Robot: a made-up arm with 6 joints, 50 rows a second.
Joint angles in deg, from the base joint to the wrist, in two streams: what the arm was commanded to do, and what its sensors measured. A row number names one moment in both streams.
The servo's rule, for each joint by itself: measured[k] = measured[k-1] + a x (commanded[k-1-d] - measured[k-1]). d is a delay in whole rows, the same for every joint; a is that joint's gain. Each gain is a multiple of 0.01, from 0.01 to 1. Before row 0 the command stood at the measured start. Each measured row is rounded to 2 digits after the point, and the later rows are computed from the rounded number. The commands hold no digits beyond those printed.
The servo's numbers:
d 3
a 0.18 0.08 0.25 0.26 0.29 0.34
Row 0, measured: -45.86, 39.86, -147.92, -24.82, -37.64, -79.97
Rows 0 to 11, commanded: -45.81, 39.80, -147.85, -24.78, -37.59, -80.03; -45.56, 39.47, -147.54, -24.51, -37.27, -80.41; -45.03, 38.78, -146.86, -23.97, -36.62, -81.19; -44.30, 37.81, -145.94, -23.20, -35.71, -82.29; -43.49, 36.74, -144.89, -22.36, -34.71, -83.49; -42.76, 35.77, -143.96, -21.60, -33.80, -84.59; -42.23, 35.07, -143.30, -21.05, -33.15, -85.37; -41.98, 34.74, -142.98, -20.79, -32.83, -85.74; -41.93, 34.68, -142.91, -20.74, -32.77, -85.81; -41.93, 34.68, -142.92, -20.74, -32.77, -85.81; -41.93, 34.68, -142.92, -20.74, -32.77, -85.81; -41.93, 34.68, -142.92, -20.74, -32.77, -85.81
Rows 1 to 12, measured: -45.86, 39.86, -147.92, -24.82, -37.64, -79.97; -45.86, 39.86, -147.92, -24.82, -37.64, -79.97; -45.86, 39.86, -147.92, -24.82, -37.64, -79.97; -45.85, 39.86, -147.90, -24.81, -37.63, -79.99; -45.80, 39.83, -147.81, -24.73, -37.53, -80.13; -45.66, 39.75, -147.57, -24.53, -37.27, -80.49; -45.42, 39.59, -147.16, -24.18, -36.82, -81.10; -45.07, 39.36, -146.59, -23.71, -36.21, -81.91; -44.65, 39.07, -145.93, -23.16, -35.51, -82.82; -44.21, 38.75, -145.27, -22.61, -34.83, -83.69; -43.81, 38.43, -144.70, -22.14, -34.25, -84.39; -43.47, 38.13, -144.25, -21.78, -33.82, -84.87
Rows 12 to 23, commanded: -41.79, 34.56, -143.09, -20.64, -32.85, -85.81; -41.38, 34.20, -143.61, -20.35, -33.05, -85.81; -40.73, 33.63, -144.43, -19.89, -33.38, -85.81; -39.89, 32.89, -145.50, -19.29, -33.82, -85.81; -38.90, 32.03, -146.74, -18.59, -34.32, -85.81; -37.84, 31.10, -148.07, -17.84, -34.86, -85.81; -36.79, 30.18, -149.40, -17.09, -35.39, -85.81; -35.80, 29.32, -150.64, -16.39, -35.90, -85.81; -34.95, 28.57, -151.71, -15.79, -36.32, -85.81; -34.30, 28.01, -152.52, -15.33, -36.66, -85.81; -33.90, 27.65, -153.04, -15.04, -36.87, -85.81; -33.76, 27.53, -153.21, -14.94, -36.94, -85.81
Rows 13 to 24, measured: -43.19, 37.85, -143.92, -21.51, -33.52, -85.19; -42.96, 37.60, -143.67, -21.31, -33.30, -85.40; -42.77, 37.37, -143.48, -21.16, -33.15, -85.54; -42.59, 37.15, -143.38, -21.02, -33.06, -85.63; -42.37, 36.91, -143.44, -20.85, -33.06, -85.69; -42.07, 36.65, -143.69, -20.60, -33.15, -85.73; -41.68, 36.35, -144.14, -20.26, -33.34, -85.76; -41.18, 36.00, -144.79, -19.83, -33.62, -85.78; -40.58, 35.61, -145.61, -19.31, -33.98, -85.79; -39.90, 35.18, -146.56, -18.73, -34.39, -85.80; -39.16, 34.71, -147.58, -18.12, -34.83, -85.80; -38.40, 34.22, -148.61, -17.51, -35.26, -85.80
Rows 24 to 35, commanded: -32.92, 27.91, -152.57, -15.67, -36.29, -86.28; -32.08, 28.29, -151.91, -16.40, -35.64, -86.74; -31.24, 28.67, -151.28, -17.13, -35.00, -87.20; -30.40, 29.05, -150.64, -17.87, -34.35, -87.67; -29.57, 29.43, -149.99, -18.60, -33.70, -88.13; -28.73, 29.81, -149.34, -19.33, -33.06, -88.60; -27.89, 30.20, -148.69, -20.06, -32.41, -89.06; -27.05, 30.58, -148.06, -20.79, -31.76, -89.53; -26.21, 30.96, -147.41, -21.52, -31.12, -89.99; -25.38, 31.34, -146.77, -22.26, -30.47, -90.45; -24.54, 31.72, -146.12, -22.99, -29.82, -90.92; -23.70, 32.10, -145.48, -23.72, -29.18, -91.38
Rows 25 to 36, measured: -37.66, 33.72, -149.59, -16.94, -35.67, -85.80; -36.98, 33.23, -150.45, -16.45, -36.02, -85.80; -36.40, 32.77, -151.14, -16.06, -36.29, -85.80; -35.77, 32.38, -151.50, -15.96, -36.29, -85.96; -35.11, 32.05, -151.60, -16.07, -36.10, -86.23; -34.41, 31.78, -151.52, -16.35, -35.78, -86.56; -33.69, 31.56, -151.30, -16.75, -35.37, -86.94; -32.95, 31.39, -150.97, -17.23, -34.89, -87.34; -32.19, 31.26, -150.56, -17.78, -34.36, -87.77; -31.42, 31.18, -150.09, -18.37, -33.79, -88.21; -30.63, 31.13, -149.58, -19.00, -33.20, -88.66; -29.83, 31.12, -149.04, -19.66, -32.60, -89.11
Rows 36 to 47, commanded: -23.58, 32.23, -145.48, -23.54, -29.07, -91.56; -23.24, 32.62, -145.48, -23.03, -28.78, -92.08; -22.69, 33.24, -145.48, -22.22, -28.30, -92.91; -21.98, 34.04, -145.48, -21.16, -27.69, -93.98; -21.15, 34.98, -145.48, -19.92, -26.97, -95.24; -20.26, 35.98, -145.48, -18.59, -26.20, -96.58; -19.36, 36.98, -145.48, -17.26, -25.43, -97.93; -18.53, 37.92, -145.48, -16.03, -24.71, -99.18; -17.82, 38.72, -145.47, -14.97, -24.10, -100.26; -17.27, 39.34, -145.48, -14.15, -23.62, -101.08; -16.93, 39.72, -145.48, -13.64, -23.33, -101.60; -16.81, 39.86, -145.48, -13.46, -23.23, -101.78
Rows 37 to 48, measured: -29.03, 31.14, -148.47, -20.34, -31.98, -89.57; -28.22, 31.19, -147.88, -21.03, -31.35, -90.03; -27.41, 31.26, -147.28, -21.73, -30.72, -90.49; -26.72, 31.34, -146.83, -22.20, -30.24, -90.85; -26.09, 31.44, -146.49, -22.42, -29.82, -91.27; -25.48, 31.58, -146.24, -22.37, -29.38, -91.83; -24.85, 31.78, -146.05, -22.06, -28.89, -92.56; -24.18, 32.04, -145.91, -21.50, -28.33, -93.47; -23.47, 32.36, -145.80, -20.74, -27.71, -94.53; -22.73, 32.73, -145.72, -19.84, -27.05, -95.69; -21.97, 33.15, -145.66, -18.85, -26.37, -96.88; -21.22, 33.60, -145.61, -17.84, -25.71, -98.03
